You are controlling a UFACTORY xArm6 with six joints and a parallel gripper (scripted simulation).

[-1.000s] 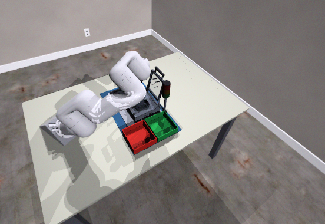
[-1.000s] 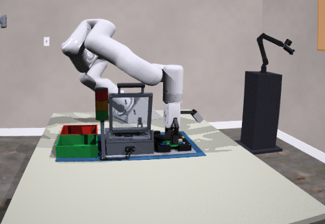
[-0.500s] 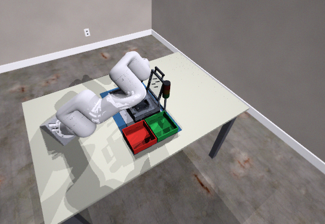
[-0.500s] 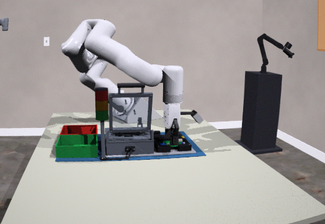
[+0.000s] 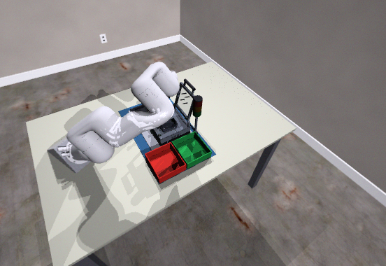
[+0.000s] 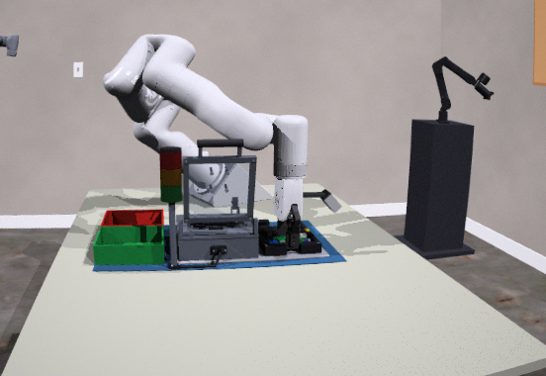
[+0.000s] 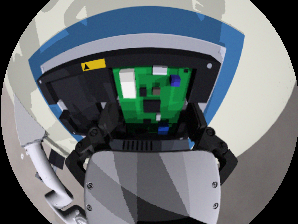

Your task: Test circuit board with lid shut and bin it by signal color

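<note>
Right now my hand is right at the green circuit board. The rest, counted from my hand: tester plate (16 cm to the right, 5 cm above, 3 cm behind); green bin (37 cm to the right, 1 cm below, 1 cm ahead); clear lid (17 cm to the right, 16 cm above, 8 cm ahead).
</note>
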